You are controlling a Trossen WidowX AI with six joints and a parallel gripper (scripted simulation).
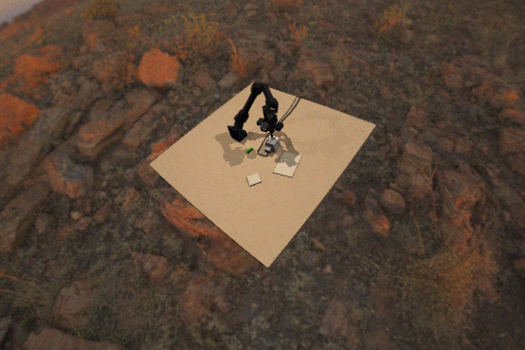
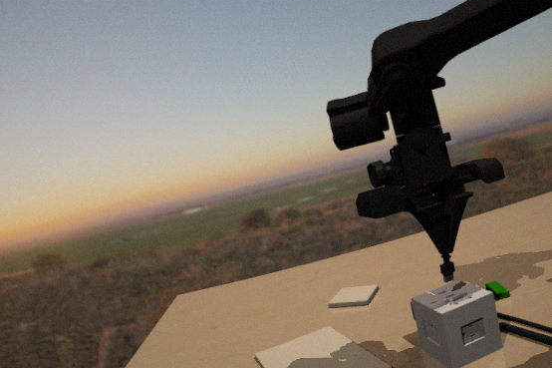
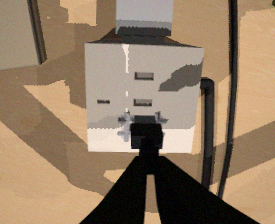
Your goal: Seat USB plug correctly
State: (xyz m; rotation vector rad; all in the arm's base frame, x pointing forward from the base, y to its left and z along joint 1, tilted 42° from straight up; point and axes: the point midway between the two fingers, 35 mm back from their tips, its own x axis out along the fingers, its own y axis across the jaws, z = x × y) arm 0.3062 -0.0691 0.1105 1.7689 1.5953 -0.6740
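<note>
Right now the black USB plug is 20 mm below my gripper tip. Round my gripper tip: white plate: 180 mm ahead, 110 mm to the right, 130 mm below; then USB socket: 10 mm to the left, 70 mm below; then green block: 150 mm behind, 120 mm to the right, 130 mm below.
</note>
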